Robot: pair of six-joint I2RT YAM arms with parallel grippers.
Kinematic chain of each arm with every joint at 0, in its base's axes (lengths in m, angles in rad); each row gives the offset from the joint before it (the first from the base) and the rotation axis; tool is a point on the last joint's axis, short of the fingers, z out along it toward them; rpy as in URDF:
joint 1: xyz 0 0 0.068 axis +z
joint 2: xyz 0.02 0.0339 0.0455 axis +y
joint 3: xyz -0.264 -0.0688 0 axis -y
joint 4: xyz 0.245 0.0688 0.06 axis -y
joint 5: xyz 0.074 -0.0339 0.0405 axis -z
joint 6: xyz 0.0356 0 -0.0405 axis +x
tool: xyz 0 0 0 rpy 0 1.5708 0
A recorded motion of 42 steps. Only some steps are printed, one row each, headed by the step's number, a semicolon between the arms.
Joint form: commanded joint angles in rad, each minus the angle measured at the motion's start. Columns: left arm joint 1, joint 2, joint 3, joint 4, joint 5, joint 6; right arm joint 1, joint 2, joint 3, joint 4, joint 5, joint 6.
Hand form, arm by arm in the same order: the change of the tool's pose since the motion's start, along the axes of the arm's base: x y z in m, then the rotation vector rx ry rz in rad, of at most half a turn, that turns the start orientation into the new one. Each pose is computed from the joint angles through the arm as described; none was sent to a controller.
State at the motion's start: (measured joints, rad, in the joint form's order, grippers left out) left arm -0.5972 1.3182 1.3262 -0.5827 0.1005 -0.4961; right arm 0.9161 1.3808 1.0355 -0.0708 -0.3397 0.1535
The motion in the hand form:
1: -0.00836 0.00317 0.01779 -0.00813 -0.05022 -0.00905; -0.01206 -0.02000 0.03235 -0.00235 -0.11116 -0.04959
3: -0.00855 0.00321 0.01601 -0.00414 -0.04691 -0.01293; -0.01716 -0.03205 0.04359 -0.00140 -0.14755 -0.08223
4: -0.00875 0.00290 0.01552 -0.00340 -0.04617 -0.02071; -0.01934 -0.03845 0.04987 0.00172 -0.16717 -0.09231
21: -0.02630 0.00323 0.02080 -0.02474 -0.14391 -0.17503; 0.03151 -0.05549 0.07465 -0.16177 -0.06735 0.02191
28: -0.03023 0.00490 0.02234 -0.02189 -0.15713 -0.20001; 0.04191 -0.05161 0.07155 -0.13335 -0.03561 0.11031
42: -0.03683 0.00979 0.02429 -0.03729 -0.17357 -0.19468; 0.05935 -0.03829 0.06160 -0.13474 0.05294 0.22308
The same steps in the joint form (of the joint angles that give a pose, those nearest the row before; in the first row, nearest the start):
1: -0.0088 -0.0265 0.0375 -0.0198 -0.0112 0.0187; 0.0004 -0.1060 0.0321 -0.0919 0.0805 -0.0666
3: -0.0087 -0.0276 0.0315 -0.0201 -0.0086 0.0220; -0.0071 -0.1575 0.0349 -0.1267 0.1137 -0.0842
4: -0.0093 -0.0276 0.0300 -0.0201 -0.0026 0.0260; -0.0142 -0.1825 0.0394 -0.1443 0.1209 -0.0965
21: -0.0332 -0.0948 -0.0239 0.0427 0.0923 0.1259; -0.2117 -0.0139 0.3512 -0.5454 -0.1267 -0.2755
28: -0.0348 -0.1090 -0.0285 0.0381 0.1081 0.1463; -0.2355 0.0342 0.3830 -0.5588 -0.2423 -0.3068
42: -0.0348 -0.1429 -0.0499 0.0492 0.1066 0.1396; -0.2482 0.1450 0.4687 -0.6392 -0.3683 -0.3491

